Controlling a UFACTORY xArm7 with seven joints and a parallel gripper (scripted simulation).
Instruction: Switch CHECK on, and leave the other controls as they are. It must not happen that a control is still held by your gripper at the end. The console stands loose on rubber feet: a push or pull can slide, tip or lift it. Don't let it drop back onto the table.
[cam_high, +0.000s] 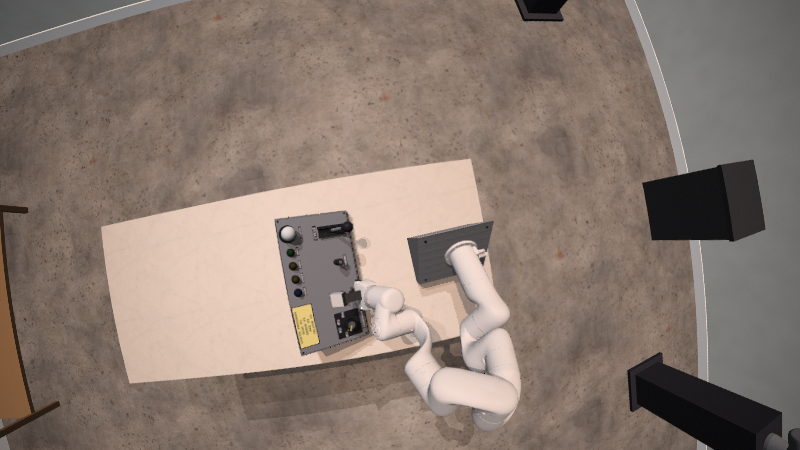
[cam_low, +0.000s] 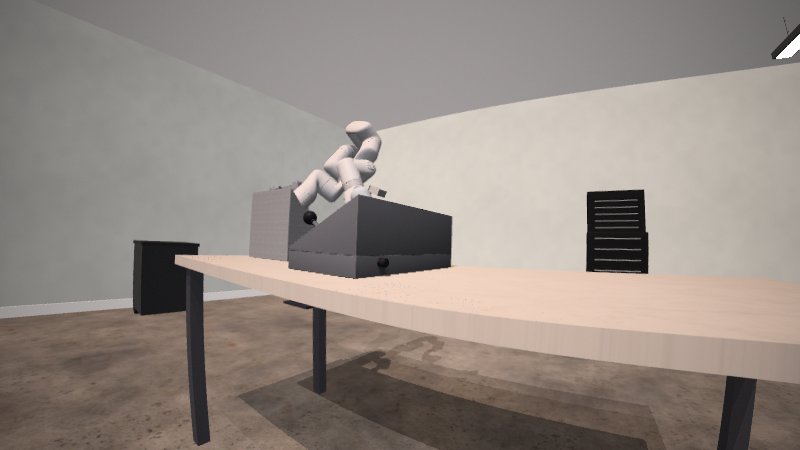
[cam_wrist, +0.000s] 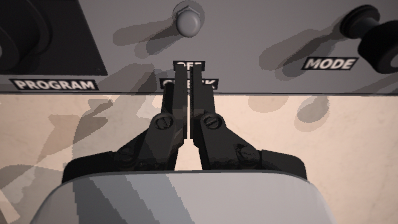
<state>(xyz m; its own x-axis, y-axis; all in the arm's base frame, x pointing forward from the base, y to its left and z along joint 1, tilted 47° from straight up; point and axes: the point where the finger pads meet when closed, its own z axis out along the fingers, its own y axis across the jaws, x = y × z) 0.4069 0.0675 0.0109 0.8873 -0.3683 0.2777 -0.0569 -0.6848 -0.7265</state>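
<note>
Right now my hand is 40 mm short of the check toggle and 20 mm above it. The rest, counted from my hand: rotary selector (50 mm ahead, 130 mm to the left, 20 mm below); then small black knob (30 mm ahead, 120 mm to the right, 10 mm below); then grey console (70 mm ahead, 60 mm to the right, 40 mm below).
</note>
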